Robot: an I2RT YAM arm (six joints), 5 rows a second.
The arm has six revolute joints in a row. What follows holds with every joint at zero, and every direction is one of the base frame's.
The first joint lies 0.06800 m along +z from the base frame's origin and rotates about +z.
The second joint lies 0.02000 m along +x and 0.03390 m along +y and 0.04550 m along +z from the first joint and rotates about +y.
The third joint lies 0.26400 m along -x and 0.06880 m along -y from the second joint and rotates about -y.
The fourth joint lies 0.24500 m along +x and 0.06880 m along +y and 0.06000 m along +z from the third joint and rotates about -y.
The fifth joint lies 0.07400 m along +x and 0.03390 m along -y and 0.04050 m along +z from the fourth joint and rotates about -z.
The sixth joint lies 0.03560 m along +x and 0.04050 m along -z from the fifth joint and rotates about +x.
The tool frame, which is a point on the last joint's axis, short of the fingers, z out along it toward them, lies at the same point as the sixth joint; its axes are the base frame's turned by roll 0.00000, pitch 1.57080 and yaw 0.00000 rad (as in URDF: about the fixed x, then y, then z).
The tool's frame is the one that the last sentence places.
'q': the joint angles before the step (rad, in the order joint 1, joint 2, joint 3, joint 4, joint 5, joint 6). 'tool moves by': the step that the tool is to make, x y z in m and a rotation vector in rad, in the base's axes. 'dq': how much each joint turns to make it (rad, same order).
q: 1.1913 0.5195 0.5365 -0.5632 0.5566 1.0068
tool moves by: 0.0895 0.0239 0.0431 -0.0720 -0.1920 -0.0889
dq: -0.4199 0.3453 0.1644 0.3862 -0.2141 -0.3577
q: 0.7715 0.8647 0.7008 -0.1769 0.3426 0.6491
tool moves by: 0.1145 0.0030 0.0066 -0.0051 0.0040 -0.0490
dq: -0.2904 0.4185 0.2344 0.1968 -0.2275 -0.0829
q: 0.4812 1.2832 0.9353 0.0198 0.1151 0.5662
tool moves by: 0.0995 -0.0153 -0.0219 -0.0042 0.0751 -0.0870
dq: -0.1626 0.3559 0.2562 0.0291 -0.0796 -0.0031
